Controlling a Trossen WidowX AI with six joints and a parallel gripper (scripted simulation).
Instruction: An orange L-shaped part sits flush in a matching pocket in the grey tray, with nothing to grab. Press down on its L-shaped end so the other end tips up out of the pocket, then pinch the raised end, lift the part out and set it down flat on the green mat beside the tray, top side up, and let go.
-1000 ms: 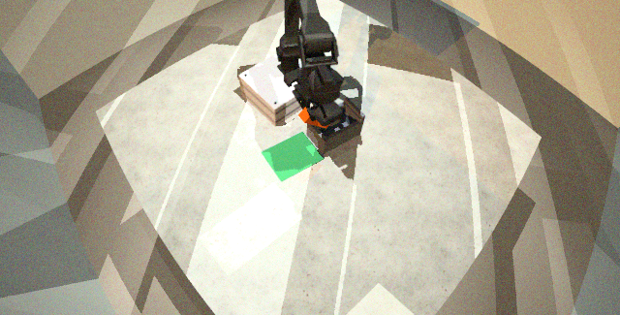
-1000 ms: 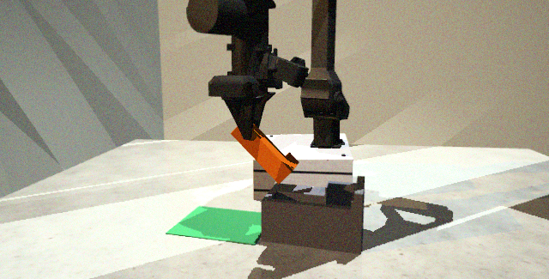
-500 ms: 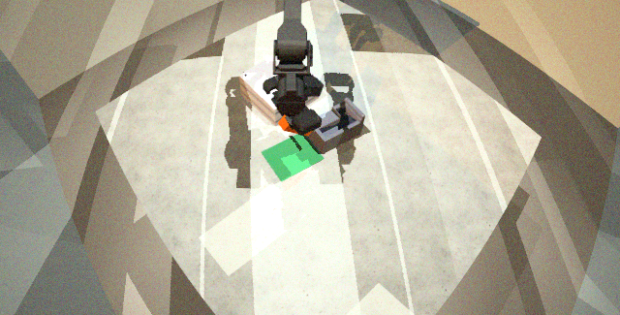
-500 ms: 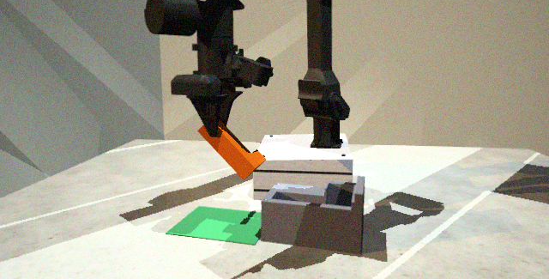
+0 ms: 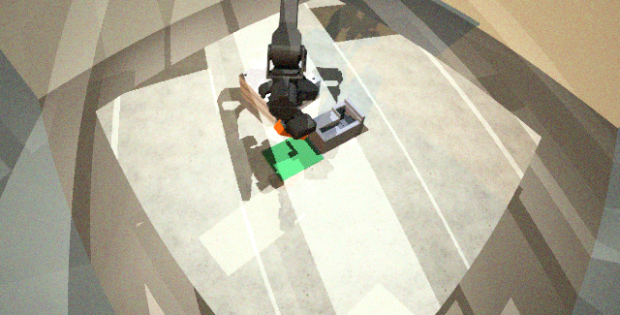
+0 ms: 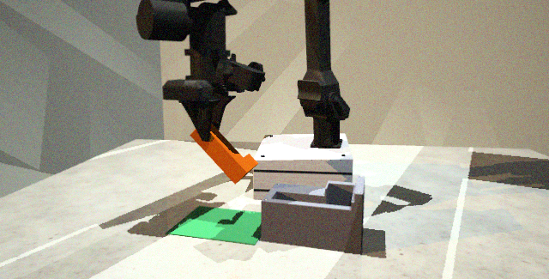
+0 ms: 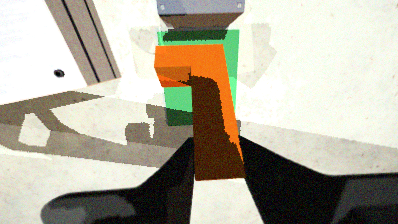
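The green mat lies 160 mm below my gripper tip and 20 mm to the left of it. Also, from my gripper tip: orange L-shaped part 30 mm to the left, 30 mm below, 10 mm behind.
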